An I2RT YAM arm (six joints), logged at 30 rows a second.
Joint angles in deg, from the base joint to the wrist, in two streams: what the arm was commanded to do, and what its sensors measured. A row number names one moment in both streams.
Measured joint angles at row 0:
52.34, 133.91, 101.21, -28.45, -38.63, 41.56
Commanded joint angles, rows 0 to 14:
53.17, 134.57, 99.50, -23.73, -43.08, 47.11
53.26, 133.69, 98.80, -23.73, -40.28, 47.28
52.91, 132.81, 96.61, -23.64, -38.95, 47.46
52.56, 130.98, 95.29, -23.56, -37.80, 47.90
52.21, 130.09, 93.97, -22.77, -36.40, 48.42
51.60, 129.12, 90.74, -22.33, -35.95, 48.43
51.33, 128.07, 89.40, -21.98, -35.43, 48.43
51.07, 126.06, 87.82, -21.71, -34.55, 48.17
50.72, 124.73, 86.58, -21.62, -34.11, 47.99
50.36, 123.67, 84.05, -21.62, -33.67, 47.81
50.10, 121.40, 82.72, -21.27, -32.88, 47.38
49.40, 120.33, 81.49, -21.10, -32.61, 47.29
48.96, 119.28, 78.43, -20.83, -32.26, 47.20
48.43, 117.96, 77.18, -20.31, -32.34, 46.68
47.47, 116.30, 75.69, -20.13, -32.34, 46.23
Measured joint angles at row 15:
50.39, 121.54, 80.90, -22.04, -35.77, 46.52
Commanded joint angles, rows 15 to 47:
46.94, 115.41, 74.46, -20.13, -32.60, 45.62
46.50, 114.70, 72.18, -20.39, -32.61, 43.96
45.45, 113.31, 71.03, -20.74, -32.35, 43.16
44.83, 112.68, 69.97, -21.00, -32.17, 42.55
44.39, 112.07, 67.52, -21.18, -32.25, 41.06
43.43, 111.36, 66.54, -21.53, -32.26, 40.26
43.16, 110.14, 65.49, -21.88, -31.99, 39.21
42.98, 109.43, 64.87, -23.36, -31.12, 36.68
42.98, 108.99, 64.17, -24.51, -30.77, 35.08
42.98, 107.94, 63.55, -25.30, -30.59, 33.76
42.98, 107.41, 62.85, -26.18, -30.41, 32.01
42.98, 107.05, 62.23, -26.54, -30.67, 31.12
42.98, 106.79, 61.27, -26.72, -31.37, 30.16
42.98, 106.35, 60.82, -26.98, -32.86, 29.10
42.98, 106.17, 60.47, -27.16, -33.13, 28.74
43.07, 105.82, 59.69, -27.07, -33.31, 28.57
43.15, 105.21, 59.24, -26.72, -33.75, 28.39
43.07, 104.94, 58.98, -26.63, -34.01, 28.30
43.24, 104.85, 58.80, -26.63, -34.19, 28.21
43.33, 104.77, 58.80, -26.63, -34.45, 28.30
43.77, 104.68, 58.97, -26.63, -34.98, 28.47
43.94, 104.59, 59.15, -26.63, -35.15, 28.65
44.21, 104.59, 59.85, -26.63, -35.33, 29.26
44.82, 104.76, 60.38, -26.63, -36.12, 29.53
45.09, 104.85, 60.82, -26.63, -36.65, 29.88
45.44, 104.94, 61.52, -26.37, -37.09, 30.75
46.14, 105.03, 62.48, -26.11, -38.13, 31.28
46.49, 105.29, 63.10, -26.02, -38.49, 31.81
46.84, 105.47, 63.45, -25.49, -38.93, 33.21
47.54, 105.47, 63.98, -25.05, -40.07, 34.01
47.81, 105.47, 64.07, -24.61, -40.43, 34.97
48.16, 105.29, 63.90, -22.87, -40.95, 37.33
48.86, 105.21, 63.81, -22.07, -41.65, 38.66
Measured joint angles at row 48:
46.48, 106.00, 62.19, -24.58, -34.81, 32.69
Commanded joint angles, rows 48 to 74:
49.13, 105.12, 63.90, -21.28, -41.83, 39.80
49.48, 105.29, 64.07, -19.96, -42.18, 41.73
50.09, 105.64, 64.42, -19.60, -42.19, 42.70
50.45, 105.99, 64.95, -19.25, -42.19, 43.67
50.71, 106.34, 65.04, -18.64, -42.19, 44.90
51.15, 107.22, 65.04, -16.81, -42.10, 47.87
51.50, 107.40, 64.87, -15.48, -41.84, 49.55
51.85, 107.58, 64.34, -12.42, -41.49, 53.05
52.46, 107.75, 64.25, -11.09, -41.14, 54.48
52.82, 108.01, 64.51, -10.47, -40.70, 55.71
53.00, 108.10, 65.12, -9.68, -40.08, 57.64
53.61, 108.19, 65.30, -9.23, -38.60, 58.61
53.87, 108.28, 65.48, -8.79, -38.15, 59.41
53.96, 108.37, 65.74, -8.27, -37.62, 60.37
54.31, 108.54, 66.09, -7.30, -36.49, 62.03
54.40, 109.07, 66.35, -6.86, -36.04, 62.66
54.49, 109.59, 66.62, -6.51, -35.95, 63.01
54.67, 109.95, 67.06, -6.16, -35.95, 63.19
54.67, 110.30, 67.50, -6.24, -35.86, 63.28
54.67, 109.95, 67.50, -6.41, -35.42, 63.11
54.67, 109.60, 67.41, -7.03, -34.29, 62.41
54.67, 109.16, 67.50, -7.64, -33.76, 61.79
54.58, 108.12, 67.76, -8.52, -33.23, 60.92
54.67, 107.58, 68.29, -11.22, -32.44, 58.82
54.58, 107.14, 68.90, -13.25, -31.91, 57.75
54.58, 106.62, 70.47, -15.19, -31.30, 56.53
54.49, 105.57, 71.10, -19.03, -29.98, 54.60
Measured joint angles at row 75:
51.88, 108.95, 64.53, -19.46, -30.37, 60.27
